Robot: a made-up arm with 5 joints. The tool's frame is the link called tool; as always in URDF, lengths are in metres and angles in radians. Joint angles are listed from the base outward. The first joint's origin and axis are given. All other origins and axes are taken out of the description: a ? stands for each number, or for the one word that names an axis. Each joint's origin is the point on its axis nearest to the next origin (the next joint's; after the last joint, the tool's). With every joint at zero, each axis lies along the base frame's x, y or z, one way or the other. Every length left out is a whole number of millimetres.
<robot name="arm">
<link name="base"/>
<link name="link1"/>
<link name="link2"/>
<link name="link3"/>
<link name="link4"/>
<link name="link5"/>
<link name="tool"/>
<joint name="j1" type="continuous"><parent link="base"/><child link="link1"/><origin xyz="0.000 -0.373 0.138"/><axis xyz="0 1 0"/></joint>
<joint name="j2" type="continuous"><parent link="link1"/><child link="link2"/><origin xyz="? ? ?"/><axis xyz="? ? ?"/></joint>
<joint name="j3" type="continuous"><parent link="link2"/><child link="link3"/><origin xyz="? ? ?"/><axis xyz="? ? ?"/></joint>
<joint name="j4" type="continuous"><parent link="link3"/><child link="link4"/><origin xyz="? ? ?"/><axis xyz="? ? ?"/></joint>
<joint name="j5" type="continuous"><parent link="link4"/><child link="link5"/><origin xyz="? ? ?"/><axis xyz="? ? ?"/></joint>
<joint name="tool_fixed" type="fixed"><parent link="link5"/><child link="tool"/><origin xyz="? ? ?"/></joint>
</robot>
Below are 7 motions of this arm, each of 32 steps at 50 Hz.
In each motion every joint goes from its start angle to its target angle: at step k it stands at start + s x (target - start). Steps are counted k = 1, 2, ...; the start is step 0. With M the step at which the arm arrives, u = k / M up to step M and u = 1 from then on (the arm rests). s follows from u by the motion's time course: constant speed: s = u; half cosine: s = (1 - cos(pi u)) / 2; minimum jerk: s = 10 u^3 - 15 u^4 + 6 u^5.
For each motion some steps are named. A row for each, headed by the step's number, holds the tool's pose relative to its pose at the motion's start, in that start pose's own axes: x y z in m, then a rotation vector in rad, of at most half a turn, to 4 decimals.
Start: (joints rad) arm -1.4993 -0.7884 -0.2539 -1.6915 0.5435
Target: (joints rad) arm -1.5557 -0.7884 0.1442 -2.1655 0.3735
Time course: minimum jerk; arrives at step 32
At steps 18, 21, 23, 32:
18: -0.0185 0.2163 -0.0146 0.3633 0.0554 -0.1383
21: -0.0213 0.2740 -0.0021 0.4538 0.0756 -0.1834
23: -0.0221 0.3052 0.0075 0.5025 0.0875 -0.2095
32: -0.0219 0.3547 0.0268 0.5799 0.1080 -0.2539

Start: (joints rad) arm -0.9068 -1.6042 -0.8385 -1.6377 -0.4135
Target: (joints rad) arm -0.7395 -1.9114 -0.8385 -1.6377 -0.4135
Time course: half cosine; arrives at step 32
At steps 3, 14, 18, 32:
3: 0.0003 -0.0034 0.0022 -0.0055 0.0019 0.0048
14: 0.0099 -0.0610 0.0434 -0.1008 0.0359 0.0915
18: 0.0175 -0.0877 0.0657 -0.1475 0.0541 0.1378
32: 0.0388 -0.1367 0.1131 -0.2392 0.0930 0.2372

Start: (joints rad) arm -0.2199 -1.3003 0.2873 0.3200 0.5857
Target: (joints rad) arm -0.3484 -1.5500 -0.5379 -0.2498 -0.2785
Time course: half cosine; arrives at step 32
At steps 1, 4, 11, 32:
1: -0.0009 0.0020 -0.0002 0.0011 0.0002 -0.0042
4: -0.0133 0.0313 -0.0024 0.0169 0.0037 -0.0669
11: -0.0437 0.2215 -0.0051 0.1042 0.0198 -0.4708
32: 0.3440 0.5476 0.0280 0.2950 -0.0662 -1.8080

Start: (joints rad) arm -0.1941 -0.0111 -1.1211 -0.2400 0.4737
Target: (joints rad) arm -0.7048 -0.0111 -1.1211 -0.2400 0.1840
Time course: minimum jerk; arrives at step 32
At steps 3, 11, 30, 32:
3: 0.0020 0.0024 -0.0013 0.0022 -0.0029 -0.0017
11: 0.0657 0.0781 -0.0346 0.0729 -0.0885 -0.0546
30: 0.3047 0.3606 -0.0497 0.3651 -0.3540 -0.2357
32: 0.3054 0.3614 -0.0496 0.3660 -0.3547 -0.2362

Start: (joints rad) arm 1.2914 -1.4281 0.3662 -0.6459 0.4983
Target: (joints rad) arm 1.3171 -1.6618 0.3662 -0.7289 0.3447
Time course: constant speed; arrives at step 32
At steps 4, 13, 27, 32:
4: -0.0144 0.0027 0.0120 -0.0098 0.0172 -0.0232
13: -0.0452 0.0096 0.0399 -0.0335 0.0549 -0.0757
27: -0.0883 0.0227 0.0849 -0.0743 0.1107 -0.1575
32: -0.1022 0.0280 0.1012 -0.0900 0.1297 -0.1868

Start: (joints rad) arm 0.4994 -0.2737 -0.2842 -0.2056 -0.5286
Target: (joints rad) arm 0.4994 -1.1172 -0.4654 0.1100 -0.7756
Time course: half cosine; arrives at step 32
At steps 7, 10, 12, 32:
7: 0.0493 -0.0393 -0.0062 -0.0930 -0.0925 -0.0430
10: 0.0975 -0.0773 -0.0067 -0.1786 -0.1843 -0.0847
12: 0.1363 -0.1075 -0.0031 -0.2441 -0.2596 -0.1180
32: 0.4370 -0.3270 0.1573 -0.6794 -0.9301 -0.3785

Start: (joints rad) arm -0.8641 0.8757 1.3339 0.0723 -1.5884
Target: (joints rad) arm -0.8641 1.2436 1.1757 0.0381 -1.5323
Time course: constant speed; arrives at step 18
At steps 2, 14, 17, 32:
2: -0.0084 0.0293 0.0035 0.0381 0.0143 -0.0141
14: -0.0542 0.2003 0.0530 0.2664 0.1094 -0.0948
17: -0.0643 0.2407 0.0727 0.3233 0.1356 -0.1139
32: -0.0675 0.2539 0.0799 0.3423 0.1446 -0.1201

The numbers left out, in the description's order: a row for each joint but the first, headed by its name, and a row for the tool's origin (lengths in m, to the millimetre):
j2: xyz 0.132 0.000 -0.094, axis 1 0 0
j3: xyz 0.000 -0.012 -0.218, axis 0 0 1
j4: xyz 0.076 -0.006 0.000, axis -1 0 0
j5: xyz 0.000 -0.063 -0.432, axis 0 0 1
tool: xyz -0.400 -0.117 0.000

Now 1 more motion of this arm.
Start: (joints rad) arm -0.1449 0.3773 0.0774 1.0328 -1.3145
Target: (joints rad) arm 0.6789 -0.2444 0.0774 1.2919 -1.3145
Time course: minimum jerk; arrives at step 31
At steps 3, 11, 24, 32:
3: 0.0019 -0.0062 -0.0025 -0.0067 -0.0048 0.0042
11: 0.0755 -0.1947 -0.0553 -0.1955 -0.1533 0.1480
24: 0.4501 -0.5951 0.0075 -0.5626 -0.5850 0.7154
32: 0.5031 -0.6163 0.0280 -0.5849 -0.6336 0.7944

